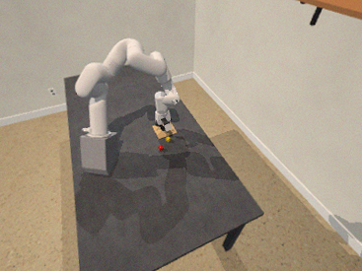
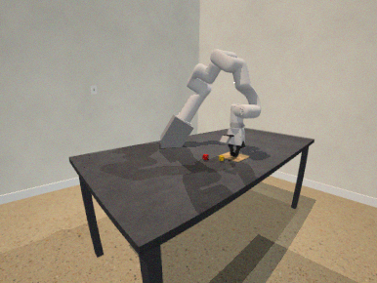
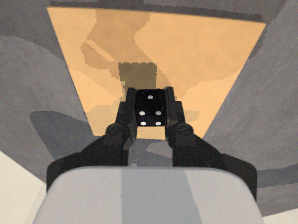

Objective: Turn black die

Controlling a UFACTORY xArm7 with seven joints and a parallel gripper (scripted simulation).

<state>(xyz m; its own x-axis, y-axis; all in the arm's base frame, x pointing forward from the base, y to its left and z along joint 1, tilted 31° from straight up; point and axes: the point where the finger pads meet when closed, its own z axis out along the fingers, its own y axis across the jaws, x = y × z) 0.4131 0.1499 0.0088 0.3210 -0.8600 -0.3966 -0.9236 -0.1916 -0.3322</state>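
My hand is 10 mm above the black die. Also, from my hand: yellow die: 110 mm to the right, 10 mm below, 10 mm ahead; then red die: 180 mm to the right, 50 mm behind, 10 mm below; then mat: 20 mm below.
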